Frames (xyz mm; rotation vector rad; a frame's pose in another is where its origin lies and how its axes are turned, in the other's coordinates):
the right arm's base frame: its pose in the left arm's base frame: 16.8 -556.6 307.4 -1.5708 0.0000 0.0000
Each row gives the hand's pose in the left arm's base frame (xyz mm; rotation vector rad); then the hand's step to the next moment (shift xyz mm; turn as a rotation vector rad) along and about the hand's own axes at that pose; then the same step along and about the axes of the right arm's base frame.
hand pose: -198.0 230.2 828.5 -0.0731 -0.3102 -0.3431
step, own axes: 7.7 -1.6 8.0 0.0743 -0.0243 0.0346
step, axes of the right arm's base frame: 4.1 -10.0 -3.0 0.0483 -0.0564 -0.0423
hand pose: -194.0 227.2 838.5 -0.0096 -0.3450 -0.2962
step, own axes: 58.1 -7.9 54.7 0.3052 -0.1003 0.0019
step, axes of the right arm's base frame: 31.8 -70.6 -20.8 0.2447 -0.0998 -0.1827
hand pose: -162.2 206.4 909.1 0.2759 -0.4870 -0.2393
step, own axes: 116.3 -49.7 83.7 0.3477 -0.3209 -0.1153
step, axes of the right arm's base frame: 50.8 -104.8 -97.2 0.3033 0.0512 -0.3776
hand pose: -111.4 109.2 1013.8 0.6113 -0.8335 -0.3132
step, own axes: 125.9 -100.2 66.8 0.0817 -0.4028 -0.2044
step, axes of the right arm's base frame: 26.9 -47.3 -165.5 0.1992 0.3056 -0.2786
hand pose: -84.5 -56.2 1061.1 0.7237 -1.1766 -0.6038
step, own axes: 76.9 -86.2 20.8 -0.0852 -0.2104 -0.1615
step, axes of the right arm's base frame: -2.7 16.1 -116.2 0.1209 0.2479 -0.0393
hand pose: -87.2 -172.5 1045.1 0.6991 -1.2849 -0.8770
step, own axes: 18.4 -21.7 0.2 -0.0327 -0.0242 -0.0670
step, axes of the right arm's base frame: -2.6 9.0 -26.9 0.0603 0.0482 0.0136
